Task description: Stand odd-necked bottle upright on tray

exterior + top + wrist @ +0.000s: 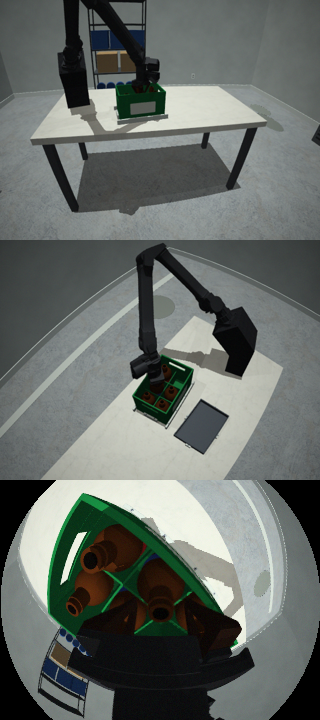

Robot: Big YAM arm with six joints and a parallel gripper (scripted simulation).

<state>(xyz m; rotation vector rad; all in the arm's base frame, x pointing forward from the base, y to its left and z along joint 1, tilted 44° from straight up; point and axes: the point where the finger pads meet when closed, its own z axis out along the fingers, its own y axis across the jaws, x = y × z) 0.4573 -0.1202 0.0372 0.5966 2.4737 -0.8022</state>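
Now: hand 70 mm above the crate, 40 mm to the right of it and 10 mm past it. The rest, counted from my hand: tray 310 mm to the left, 140 mm below, 10 mm behind.
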